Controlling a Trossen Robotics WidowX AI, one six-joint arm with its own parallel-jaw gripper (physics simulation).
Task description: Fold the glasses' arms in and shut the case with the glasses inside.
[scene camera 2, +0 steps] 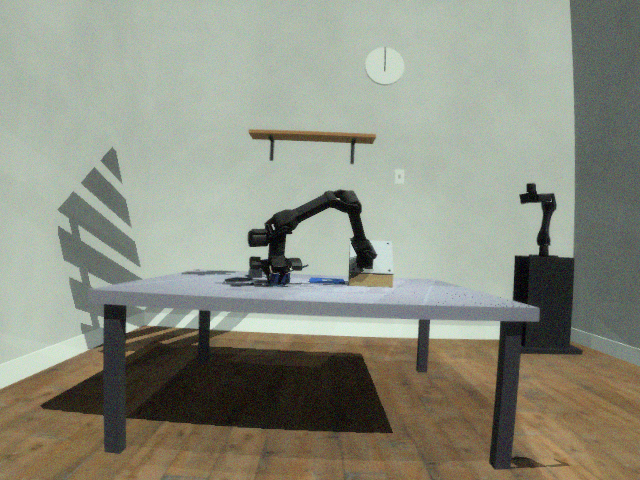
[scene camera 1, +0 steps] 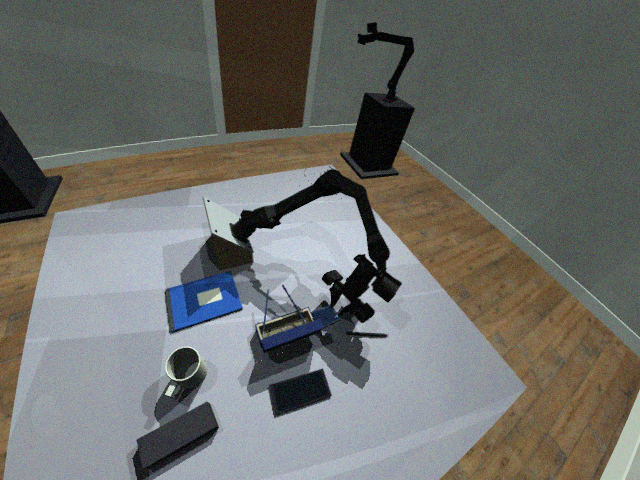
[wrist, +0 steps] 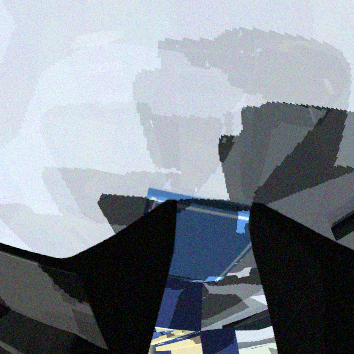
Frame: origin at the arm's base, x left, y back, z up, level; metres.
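Seen in the pictures: gripper, fingertip midpoint: [scene camera 2: 273,284] [scene camera 1: 335,311] [wrist: 213,211]; arm's base, origin of the base link: [scene camera 2: 365,262] [scene camera 1: 238,233].
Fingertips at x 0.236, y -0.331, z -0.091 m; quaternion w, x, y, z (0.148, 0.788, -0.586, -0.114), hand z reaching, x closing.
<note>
Offsets run from my fingertips to a thing's top centre. "spot": to the spot under its first point.
The dark blue case [scene camera 1: 292,336] [wrist: 181,307] stands open on the table, its cream inside showing. The glasses are in it, with their two thin blue arms unfolded: the left arm [scene camera 1: 266,310] and the right arm [scene camera 1: 291,297] stick up out of the case in scene camera 1. A lighter blue flap {spot: dx -0.039, dy -0.001, dz +0.000 m} [scene camera 1: 324,315] [wrist: 212,245] extends from the case's right end. My gripper [scene camera 1: 337,311] [wrist: 213,211] is partly open at this flap; in the wrist view the flap shows between and beyond the fingertips, with no grip on it. The lenses are hard to make out.
A pen {dx +0.067, dy -0.105, dz +0.004 m} [scene camera 1: 367,334] lies right of the case and a dark tablet {dx -0.186, dy -0.178, dz +0.003 m} [scene camera 1: 299,392] in front. A mug {spot: dx -0.453, dy -0.020, dz +0.003 m} [scene camera 1: 185,365], a blue folder {dx -0.384, dy +0.169, dz +0.003 m} [scene camera 1: 180,304] and a long dark box {dx -0.482, dy -0.173, dz +0.030 m} [scene camera 1: 176,436] are to the left. A tilted white panel [scene camera 1: 219,219] stands by my arm's base.
</note>
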